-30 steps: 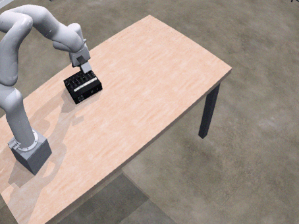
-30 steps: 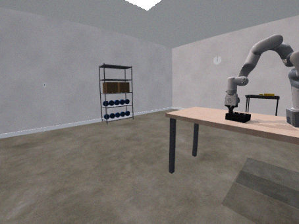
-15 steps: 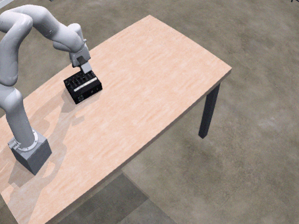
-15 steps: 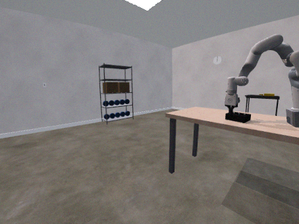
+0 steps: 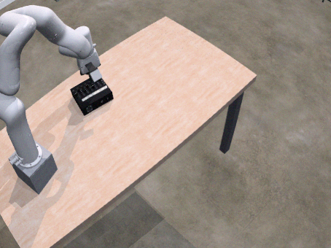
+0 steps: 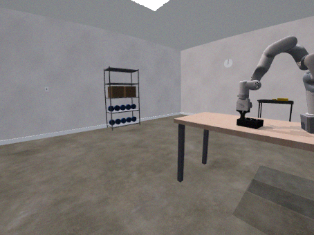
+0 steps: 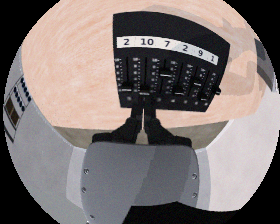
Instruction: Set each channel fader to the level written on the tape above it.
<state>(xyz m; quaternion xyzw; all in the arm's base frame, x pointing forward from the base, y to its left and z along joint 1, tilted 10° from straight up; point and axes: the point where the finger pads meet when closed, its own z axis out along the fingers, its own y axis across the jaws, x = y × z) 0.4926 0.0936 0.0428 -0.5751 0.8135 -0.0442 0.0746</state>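
Right now my hand is 40 mm to the left of the fader cap, 40 mm past it and 10 mm above it.
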